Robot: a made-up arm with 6 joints. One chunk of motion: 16 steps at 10 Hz.
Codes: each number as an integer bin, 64 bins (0 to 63) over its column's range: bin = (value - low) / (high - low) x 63, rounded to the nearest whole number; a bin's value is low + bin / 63 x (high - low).
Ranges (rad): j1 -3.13..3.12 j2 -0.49..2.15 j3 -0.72..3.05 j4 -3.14..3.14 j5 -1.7..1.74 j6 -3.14..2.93
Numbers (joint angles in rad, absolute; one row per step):
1: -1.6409 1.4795 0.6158 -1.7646 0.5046 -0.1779
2: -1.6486 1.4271 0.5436 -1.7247 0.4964 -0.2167
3: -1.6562 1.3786 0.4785 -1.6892 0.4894 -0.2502
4: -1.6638 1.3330 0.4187 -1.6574 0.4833 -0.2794
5: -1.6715 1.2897 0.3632 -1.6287 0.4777 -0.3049
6: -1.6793 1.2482 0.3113 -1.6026 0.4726 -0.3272
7: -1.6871 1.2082 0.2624 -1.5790 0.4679 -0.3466
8: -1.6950 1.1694 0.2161 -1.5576 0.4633 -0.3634
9: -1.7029 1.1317 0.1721 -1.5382 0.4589 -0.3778
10: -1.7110 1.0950 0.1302 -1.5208 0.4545 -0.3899
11: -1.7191 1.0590 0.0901 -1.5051 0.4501 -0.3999
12: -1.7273 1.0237 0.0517 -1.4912 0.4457 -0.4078
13: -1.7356 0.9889 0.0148 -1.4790 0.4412 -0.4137
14: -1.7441 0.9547 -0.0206 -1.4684 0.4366 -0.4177
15: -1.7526 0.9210 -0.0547 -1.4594 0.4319 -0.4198
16: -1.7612 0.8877 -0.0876 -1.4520 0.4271 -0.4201
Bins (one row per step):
1: 15 47 22 14 40 31
2: 15 46 21 14 40 30
3: 15 45 20 15 40 30
4: 15 44 19 15 40 30
5: 15 42 18 15 40 29
6: 15 41 17 15 40 29
7: 15 41 16 16 40 29
8: 14 40 16 16 40 29
9: 14 39 15 16 40 29
10: 14 38 14 16 39 29
11: 14 37 14 16 39 28
12: 14 36 13 17 39 28
13: 14 35 12 17 39 28
14: 14 34 12 17 39 28
15: 14 34 11 17 39 28
16: 14 33 11 17 39 28

